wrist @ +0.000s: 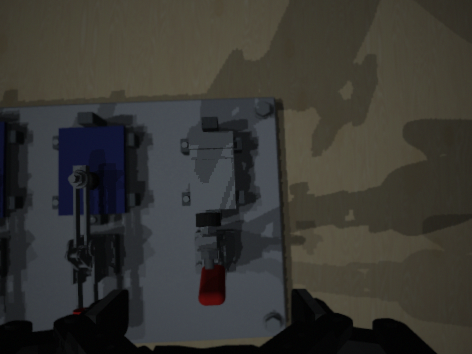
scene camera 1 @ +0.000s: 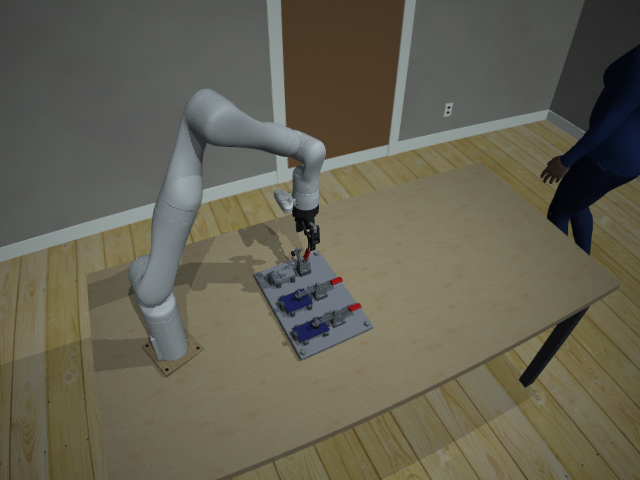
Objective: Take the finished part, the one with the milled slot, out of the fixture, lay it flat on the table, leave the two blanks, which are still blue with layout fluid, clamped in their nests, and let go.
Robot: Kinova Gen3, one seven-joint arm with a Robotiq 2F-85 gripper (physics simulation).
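Frame: origin at the arm's base, x ahead, y left, z up, level; centimetres.
Where they show: gripper, fingertip midpoint: (wrist: 210,308) (scene camera 1: 305,240); arm's base, origin of the base link: (scene camera 1: 172,347).
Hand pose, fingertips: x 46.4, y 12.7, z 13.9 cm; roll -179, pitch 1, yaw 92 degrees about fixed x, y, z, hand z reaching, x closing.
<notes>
Each offset is from my fingertips to the top centre of the thing. "*": to the spot under its first point. Level surfaces: height alone.
The finished part @[dx -8.3, dy -0.8, dz -10.7 cm] (scene camera 1: 281,277) (wrist: 212,175), grey with a slot line, sits in its nest on the fixture plate @[dx -3.2, dy -11.5, dz -13.3 cm] (scene camera 1: 323,268) (wrist: 162,290). Its toggle clamp @[* dx -1.4, dy -1.2, dz -9.8 cm] (scene camera 1: 303,266) (wrist: 208,250) is swung back, with the red handle @[dx +0.3, dy -0.1, dz -3.9 cm] (scene camera 1: 307,254) (wrist: 212,287) raised and the black pad @[* dx -4.4, dy -0.5, dz -2.7 cm] (wrist: 208,219) off the part's top. One blue blank @[dx -7.9, dy -11.8, dz -11.2 cm] (scene camera 1: 295,301) (wrist: 107,150) is clamped in the middle nest; the other blue blank @[dx -7.5, dy -22.8, dz -11.7 cm] (scene camera 1: 311,330) (wrist: 2,170) is clamped in the far nest from the part. My gripper (scene camera 1: 312,248) (wrist: 210,308) is open and empty, just above the raised red handle.
The two closed clamps @[* dx -0.4, dy -11.8, dz -9.4 cm] (scene camera 1: 320,290) @[* dx +0.5, dy -22.9, dz -9.5 cm] (scene camera 1: 338,317) have red handles sticking out toward the plate's right edge. Bolts @[dx -14.7, dy +3.8, dz -12.6 cm] (wrist: 263,109) @[dx +5.9, dy +5.4, dz -12.6 cm] (wrist: 273,320) stand at the plate's corners. The wooden table @[dz -14.8 cm] (scene camera 1: 444,268) (wrist: 350,175) extends around the plate. A person in blue (scene camera 1: 615,129) stands beyond the table's right end.
</notes>
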